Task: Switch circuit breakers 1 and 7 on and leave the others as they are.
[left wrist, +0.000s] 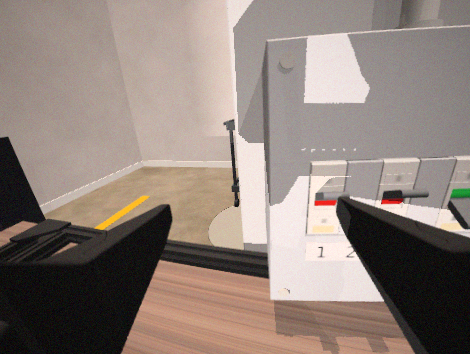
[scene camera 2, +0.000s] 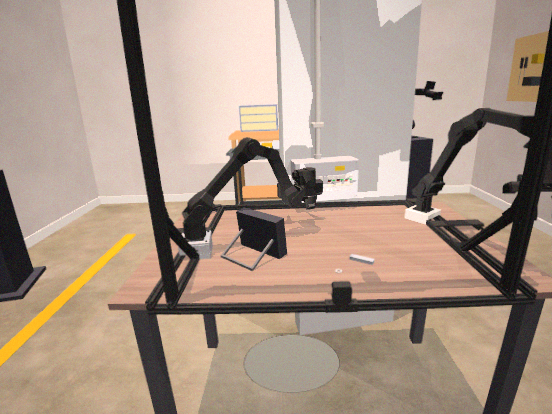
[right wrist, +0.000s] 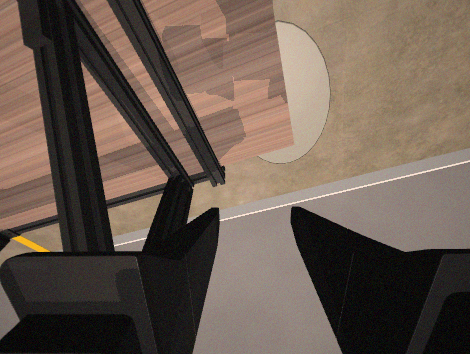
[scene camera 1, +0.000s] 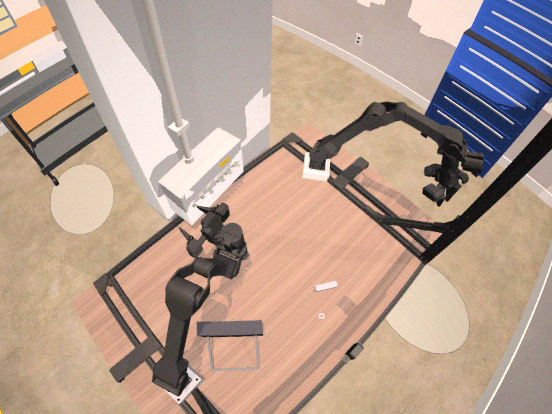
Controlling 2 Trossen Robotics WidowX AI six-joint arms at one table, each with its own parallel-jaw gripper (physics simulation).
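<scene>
The white breaker box stands at the table's far edge. In the left wrist view, breaker 1 shows a red window under its grey lever. The neighbouring breaker also shows red; one farther right shows green. Breaker 7 does not show there, and its state is too small to tell in the scene views. My left gripper is open and empty before the box's left end, its right fingertip in front of breaker 1's lever end; contact is unclear. My right gripper is half open and empty, away from the box.
A dark panel with a wire stand is on the table near the left arm. A small white bar and a small ring lie on the table. Black frame rails edge the table; a post rises at right.
</scene>
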